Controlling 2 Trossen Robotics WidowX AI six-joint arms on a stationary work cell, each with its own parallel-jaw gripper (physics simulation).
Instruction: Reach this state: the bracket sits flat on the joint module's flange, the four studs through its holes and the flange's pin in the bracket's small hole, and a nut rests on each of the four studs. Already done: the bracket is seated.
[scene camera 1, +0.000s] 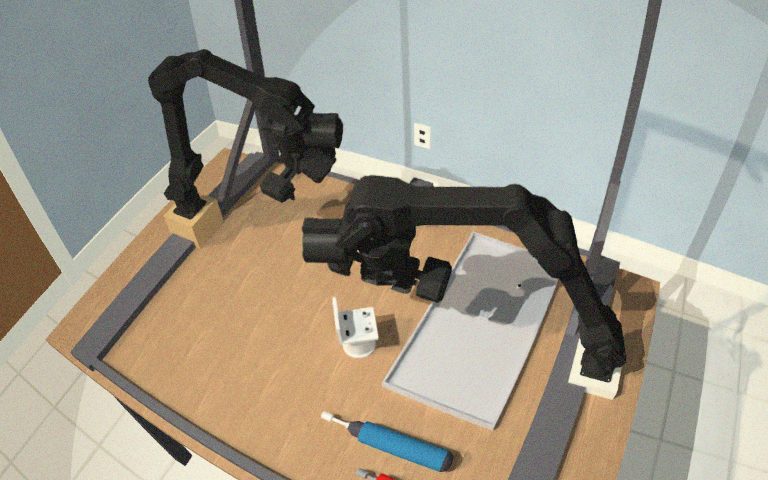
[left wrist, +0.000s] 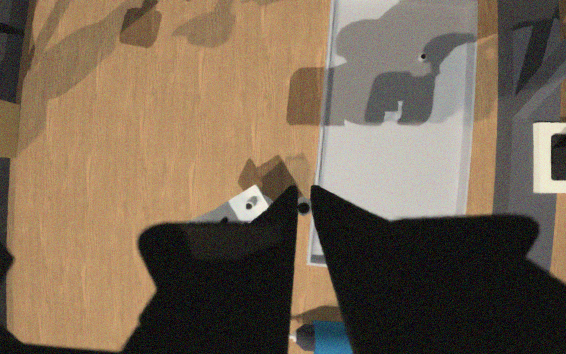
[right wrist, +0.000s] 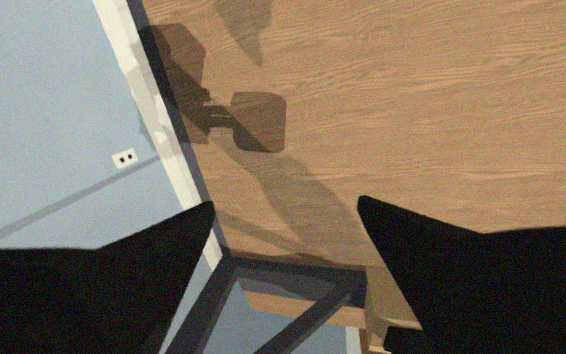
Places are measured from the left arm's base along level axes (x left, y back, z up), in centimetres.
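Where they show: left gripper, fingertip midpoint: (scene camera 1: 396, 283) (left wrist: 303, 192); right gripper, fingertip midpoint: (scene camera 1: 304, 182) (right wrist: 286, 205); left arm's base, link origin: (scene camera 1: 597, 365); right arm's base, link origin: (scene camera 1: 189, 207) (right wrist: 411, 341).
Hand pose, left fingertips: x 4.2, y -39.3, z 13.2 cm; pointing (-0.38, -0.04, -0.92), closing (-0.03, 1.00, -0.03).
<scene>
Things, the pixels of their top centre, and the offset from my left fingertips. "spot": a spot on its surface instead.
- white joint module, top centre: (scene camera 1: 356, 322) dy -6.0, dx +4.7, dz -8.5 cm
- small grey nut, top centre: (left wrist: 303, 207) dy +0.0, dx +0.9, dz +0.4 cm
- small nut, top centre: (scene camera 1: 519, 285) (left wrist: 423, 56) dy +19.0, dx -19.4, dz -15.0 cm
- grey tray, top centre: (left wrist: 397, 127) (scene camera 1: 483, 318) dy +14.5, dx -8.3, dz -14.3 cm
- blue-handled driver, surface spot: (scene camera 1: 404, 446) spot: dy +10.8, dx +23.1, dz -11.9 cm
- red tool, surface spot: (scene camera 1: 384, 477) spot: dy +9.9, dx +29.5, dz -12.7 cm
The white L-shaped bracket (scene camera 1: 370, 335) (left wrist: 239, 205) sits on the white joint module (scene camera 1: 360, 349), its upright plate at the picture's left in scene camera 1. Several dark stud or hole spots show on it; whether any stud bears a nut is too small to tell. My left gripper (left wrist: 303, 192) (scene camera 1: 404, 287) is shut on a small grey nut (left wrist: 303, 206), held between the fingertips above the table, beside the bracket. Another small nut (scene camera 1: 519, 285) (left wrist: 423, 57) lies in the tray. My right gripper (scene camera 1: 297, 176) (right wrist: 286, 205) is open and empty, high over the table's back left.
The grey tray (scene camera 1: 453, 362) (left wrist: 400, 170) lies to the right of the bracket. A blue-handled driver (scene camera 1: 404, 446) (left wrist: 331, 338) lies in front of them, with part of a red tool (scene camera 1: 384, 477) at the lower edge. Dark frame posts stand at the table's back corners.
</scene>
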